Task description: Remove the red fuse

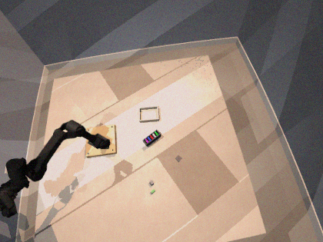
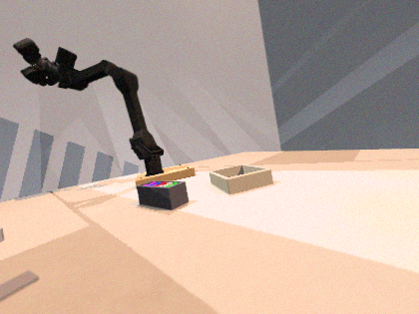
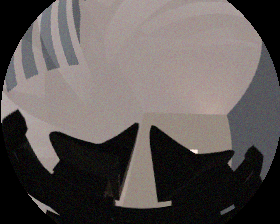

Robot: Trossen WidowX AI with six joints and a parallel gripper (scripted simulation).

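The red fuse lies 570 mm below my gripper tip, 530 mm ahead of it and 480 mm to the left of it. Also, from my gripper tip: tray 650 mm to the left, 590 mm below, 510 mm ahead.
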